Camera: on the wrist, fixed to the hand. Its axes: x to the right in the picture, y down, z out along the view.
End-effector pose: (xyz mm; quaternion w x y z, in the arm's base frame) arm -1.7 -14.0 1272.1 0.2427 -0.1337 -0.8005 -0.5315
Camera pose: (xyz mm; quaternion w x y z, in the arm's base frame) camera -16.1 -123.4 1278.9 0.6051 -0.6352 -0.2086 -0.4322
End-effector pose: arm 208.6 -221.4 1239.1 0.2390 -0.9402 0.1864 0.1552
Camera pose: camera 266.0 -240.3 1331.7 0.2767 0.5585 -0.7617 -0.1770
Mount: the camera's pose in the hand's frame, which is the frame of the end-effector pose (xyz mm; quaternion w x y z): 20.6 -45.2 -98.8 0.6285 -0.3084 0.1539 0.6973
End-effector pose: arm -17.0 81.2 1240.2 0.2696 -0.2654 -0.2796 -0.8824
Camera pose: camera -91.3 43.1 1167.7 0.7459 -0.3091 0.3230 -0.4937
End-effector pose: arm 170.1 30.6 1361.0 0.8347 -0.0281 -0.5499 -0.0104
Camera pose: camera 266.7 -20.0 1342.6 0.6078 -0.6569 -0.1943 0.4016
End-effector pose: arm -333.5 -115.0 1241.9 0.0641 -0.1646 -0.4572 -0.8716
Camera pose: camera -387.2 -169.1 1161.8 0.6677 -0.3079 0.1061 -0.6695
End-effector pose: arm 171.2 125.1 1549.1 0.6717 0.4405 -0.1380 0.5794
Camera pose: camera 185.7 215.6 1487.2 0.1752 -0.1157 -0.4692 0.8578
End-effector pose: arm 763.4 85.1 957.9 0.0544 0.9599 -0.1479 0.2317
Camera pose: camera 752.5 139.8 1053.4 0.1914 0.4477 -0.8254 0.2857
